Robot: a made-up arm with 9 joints. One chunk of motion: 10 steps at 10 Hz.
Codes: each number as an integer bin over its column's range. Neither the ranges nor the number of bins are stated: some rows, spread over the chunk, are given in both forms.
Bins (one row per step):
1: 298 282 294 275 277 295 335 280 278
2: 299 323 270 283 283 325 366 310 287
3: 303 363 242 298 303 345 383 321 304
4: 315 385 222 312 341 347 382 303 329
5: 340 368 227 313 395 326 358 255 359
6: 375 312 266 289 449 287 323 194 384
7: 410 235 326 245 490 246 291 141 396
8: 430 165 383 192 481 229 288 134 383
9: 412 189 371 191 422 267 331 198 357
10: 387 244 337 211 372 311 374 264 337
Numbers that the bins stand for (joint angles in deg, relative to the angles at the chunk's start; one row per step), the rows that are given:
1: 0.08 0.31 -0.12 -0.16 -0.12 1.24 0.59 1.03 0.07
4: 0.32 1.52 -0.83 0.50 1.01 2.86 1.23 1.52 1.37
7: 1.62 -0.24 0.19 -0.68 3.63 -0.30 -0.01 -1.96 3.07
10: 1.30 -0.14 0.30 -1.28 1.55 1.74 1.12 0.68 1.57
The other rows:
2: 0.10 0.79 -0.36 -0.02 -0.02 2.18 1.01 1.67 0.30
3: 0.15 1.26 -0.63 0.25 0.34 2.80 1.25 1.91 0.73
5: 0.66 1.32 -0.78 0.51 1.96 2.21 0.90 0.49 2.13
6: 1.14 0.66 -0.40 0.09 2.91 0.99 0.42 -0.82 2.77
8: 1.89 -1.06 0.75 -1.62 3.47 -0.83 -0.05 -2.12 2.74
9: 1.64 -0.78 0.63 -1.64 2.43 0.36 0.53 -0.74 2.08

